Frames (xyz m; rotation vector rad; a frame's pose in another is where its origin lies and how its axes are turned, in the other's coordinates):
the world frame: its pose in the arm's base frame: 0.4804 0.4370 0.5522 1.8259 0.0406 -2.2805
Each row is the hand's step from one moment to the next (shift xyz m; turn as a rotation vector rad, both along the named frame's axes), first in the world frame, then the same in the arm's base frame.
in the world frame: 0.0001 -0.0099 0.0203 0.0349 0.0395 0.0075
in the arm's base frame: -0.0214 0.0064 0.0034 -0.0069 -0.0451 -0.0275
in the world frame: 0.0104 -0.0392 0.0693 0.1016 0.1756 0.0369
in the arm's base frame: -0.0761 0.0257 0.0012 -0.0233 -0.1927 -0.0696
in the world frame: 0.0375 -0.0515 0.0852 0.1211 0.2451 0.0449
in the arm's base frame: -0.0992 0.0311 -0.0228 -0.0219 -0.2647 -0.0787
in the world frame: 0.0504 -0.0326 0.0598 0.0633 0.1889 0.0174
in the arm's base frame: -0.0739 0.0147 -0.0388 0.0058 -0.1967 -0.0355
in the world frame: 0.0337 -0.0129 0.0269 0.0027 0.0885 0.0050
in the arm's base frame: -0.0351 0.0032 -0.0279 0.0112 -0.0875 0.0087
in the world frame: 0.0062 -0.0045 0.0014 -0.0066 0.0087 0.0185
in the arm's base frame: -0.0035 0.0032 -0.0062 -0.0148 -0.0104 0.0116
